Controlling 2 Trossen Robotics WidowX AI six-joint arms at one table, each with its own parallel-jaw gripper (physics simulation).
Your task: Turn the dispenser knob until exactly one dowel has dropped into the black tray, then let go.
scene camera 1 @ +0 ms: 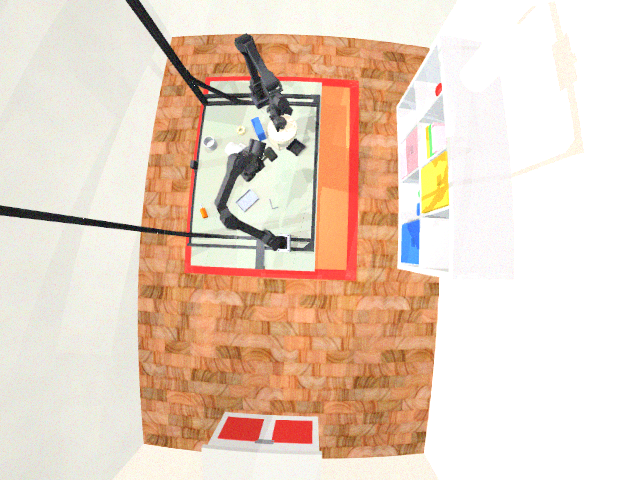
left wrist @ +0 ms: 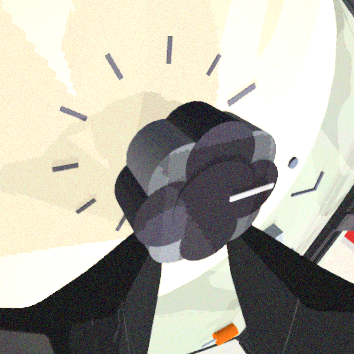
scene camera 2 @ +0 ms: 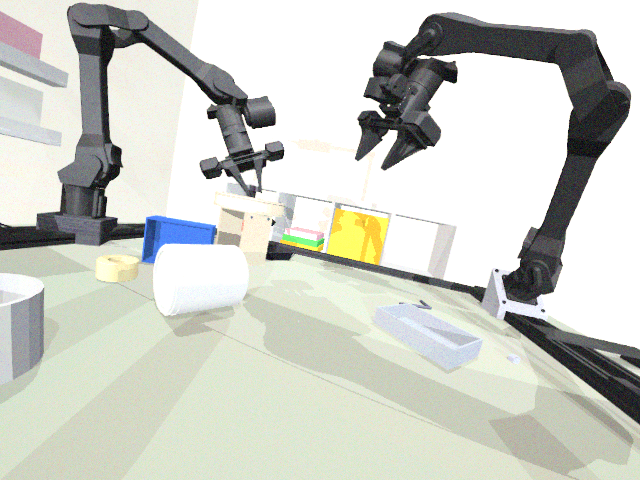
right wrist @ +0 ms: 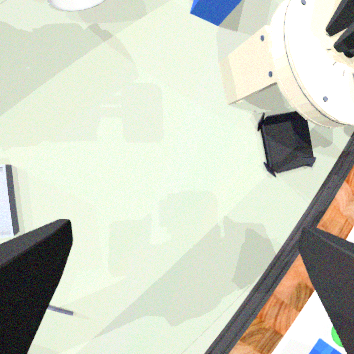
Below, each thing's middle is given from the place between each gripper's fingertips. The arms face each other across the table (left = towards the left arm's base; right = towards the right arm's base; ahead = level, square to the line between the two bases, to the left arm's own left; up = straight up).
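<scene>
The dispenser (scene camera 2: pixel 226 200) is 3 cm ahead of my left hand, 2 cm to the left of it and 1 cm below it, and the dark lobed knob (left wrist: pixel 192 181) has those same distances from that hand: 3 cm ahead, 2 cm to the left, 1 cm below. There's a blue bin (scene camera 2: pixel 159 230) 12 cm behind my left hand, 10 cm to the left of it and 11 cm below it. As for the white cylinder (scene camera 2: pixel 187 277), it's 27 cm behind that left hand, 12 cm below it and 1 cm to the right of it. Going by its middle, the white cylinder is nearer to my left hand than to my right gripper.
From my right hand, the dispenser is 24 cm to the left, 12 cm ahead and 10 cm below. The white cylinder is 17 cm behind that right hand, 21 cm to the left of it and 22 cm below it, while the grey tray (scene camera 2: pixel 449 346) is 16 cm behind it, 10 cm to the right of it and 24 cm below it. And my right gripper itself is 12 cm short of the dark lobed knob, 24 cm to the right of it and 10 cm above it.
</scene>
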